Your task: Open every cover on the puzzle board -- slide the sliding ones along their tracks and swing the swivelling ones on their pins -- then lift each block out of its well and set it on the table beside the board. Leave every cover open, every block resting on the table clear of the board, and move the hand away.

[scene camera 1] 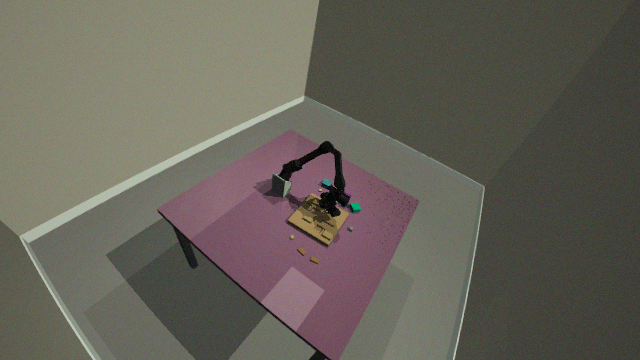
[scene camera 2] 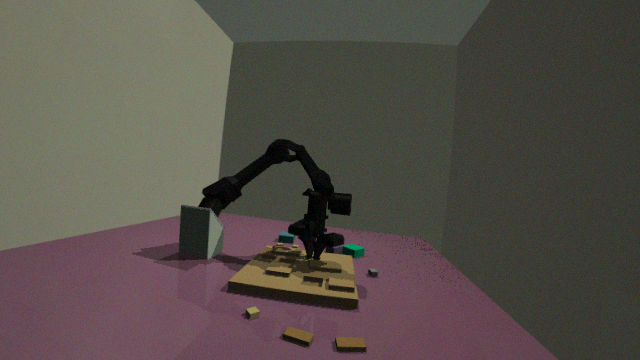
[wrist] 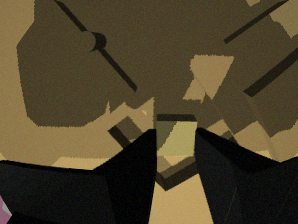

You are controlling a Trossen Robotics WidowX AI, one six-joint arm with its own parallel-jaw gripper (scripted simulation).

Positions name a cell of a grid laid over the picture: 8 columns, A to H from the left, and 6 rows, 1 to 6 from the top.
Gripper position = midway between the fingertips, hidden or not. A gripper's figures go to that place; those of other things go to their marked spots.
Labels:
My gripper (scene camera 2: D5): 0.76 m from the lens. A tan puzzle board (scene camera 2: D5) is 0.59 m from the lens.

